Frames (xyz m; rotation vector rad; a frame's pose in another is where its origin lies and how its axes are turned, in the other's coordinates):
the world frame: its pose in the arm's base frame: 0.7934 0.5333 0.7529 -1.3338 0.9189 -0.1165
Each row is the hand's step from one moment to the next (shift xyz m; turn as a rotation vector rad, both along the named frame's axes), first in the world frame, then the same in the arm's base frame.
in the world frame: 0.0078 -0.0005 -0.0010 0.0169 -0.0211 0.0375
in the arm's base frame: 0.0047 -0.0053 -0.0034 0.0434 0.0137 0.0079
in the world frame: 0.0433 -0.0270 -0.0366 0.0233 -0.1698 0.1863
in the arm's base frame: 0.0168 -0.0604 0.0033 0.2031 0.0835 0.1259
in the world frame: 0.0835 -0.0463 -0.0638 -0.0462 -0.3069 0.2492
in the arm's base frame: 0.0342 -0.1096 0.0010 0.2541 0.1325 0.2762
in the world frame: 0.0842 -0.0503 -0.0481 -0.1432 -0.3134 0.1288
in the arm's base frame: 0.0462 -0.0989 0.0033 0.1176 0.0914 0.3363
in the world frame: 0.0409 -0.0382 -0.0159 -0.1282 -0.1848 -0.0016
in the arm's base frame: 0.0329 -0.0462 0.0131 -0.0081 0.0182 0.2240
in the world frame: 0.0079 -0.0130 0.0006 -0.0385 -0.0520 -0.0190
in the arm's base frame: 0.0110 -0.0077 0.0072 -0.0155 -0.0079 0.0651
